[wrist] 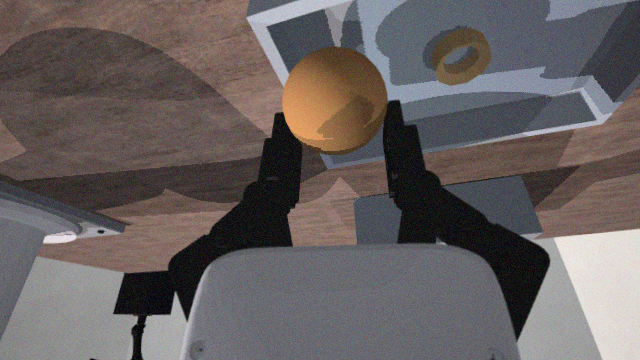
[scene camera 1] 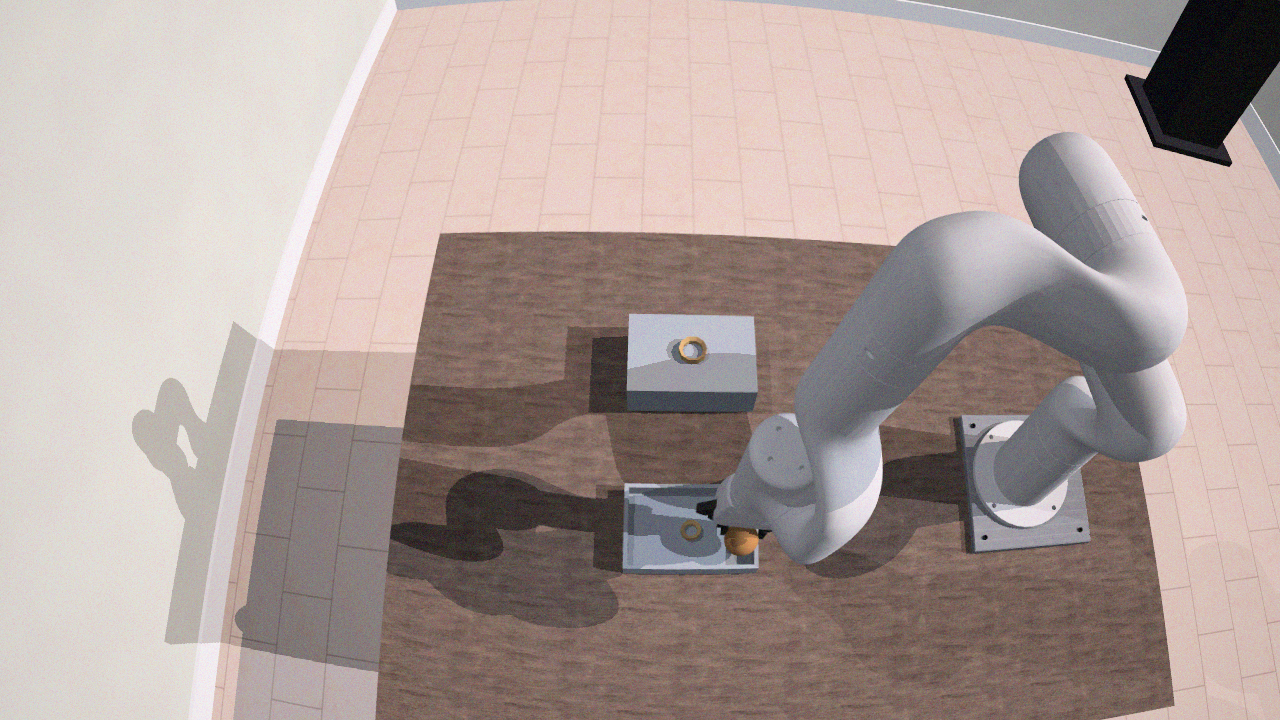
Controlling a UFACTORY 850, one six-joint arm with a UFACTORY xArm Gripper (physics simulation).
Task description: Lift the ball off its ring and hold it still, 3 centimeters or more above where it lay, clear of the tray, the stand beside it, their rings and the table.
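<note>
The orange ball [scene camera 1: 741, 540] [wrist: 335, 100] is between the two black fingertips of my gripper [scene camera 1: 734, 522] [wrist: 338, 125], touching both in the wrist view. My gripper is shut on it. The ball is over the right end of the grey tray [scene camera 1: 689, 570] [wrist: 475, 120], and it looks raised above the tray floor. The ring in the tray [scene camera 1: 682, 531] [wrist: 457, 77] is bare, left of the ball in the scene view. The grey stand [scene camera 1: 653, 380] [wrist: 490, 205] bears another ring [scene camera 1: 692, 360], also bare. The exact height of the ball is hard to tell.
The tray's walls stand around and below the ball. The stand is a raised block behind the tray in the scene view. The robot's base plate [scene camera 1: 980, 528] [wrist: 100, 225] is at the right of the wooden table [scene camera 1: 537, 662]. A black pillar [scene camera 1: 1199, 80] stands on the floor beyond.
</note>
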